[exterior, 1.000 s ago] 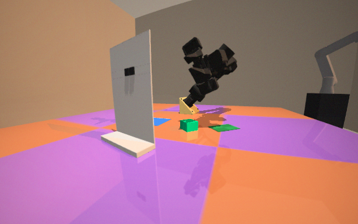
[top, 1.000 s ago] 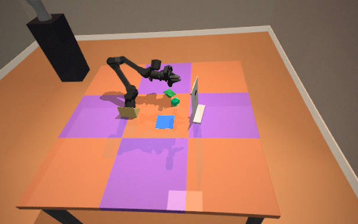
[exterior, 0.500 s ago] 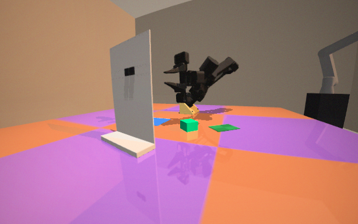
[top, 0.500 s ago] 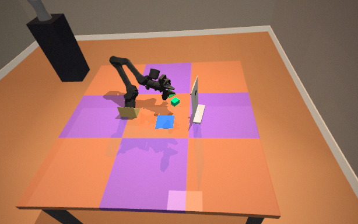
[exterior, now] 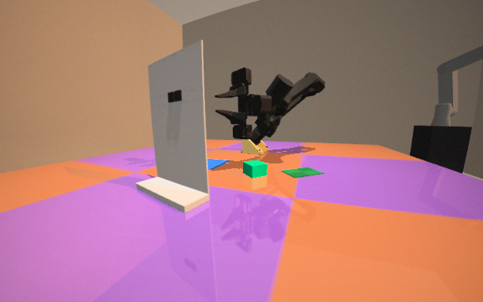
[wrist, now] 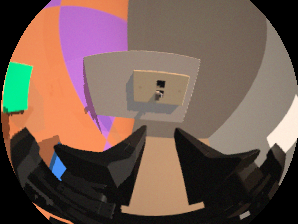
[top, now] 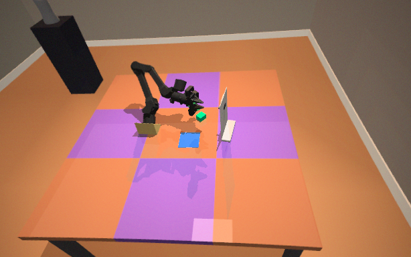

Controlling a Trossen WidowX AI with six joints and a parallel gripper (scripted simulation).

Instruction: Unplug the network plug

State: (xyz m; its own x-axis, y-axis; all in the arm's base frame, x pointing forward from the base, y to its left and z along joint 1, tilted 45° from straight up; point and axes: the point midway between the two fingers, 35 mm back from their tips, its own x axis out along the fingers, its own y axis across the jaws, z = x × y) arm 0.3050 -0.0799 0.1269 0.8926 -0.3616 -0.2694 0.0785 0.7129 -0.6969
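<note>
The network plug is 100 mm ahead of my gripper tip and 20 mm to the right of it. Also, from my gripper tip: upright grey panel: 120 mm ahead, 60 mm below, 20 mm to the right; then green cube: 170 mm below, 90 mm to the left, 40 mm behind; then blue square: 180 mm below, 100 mm to the right, 90 mm behind.
</note>
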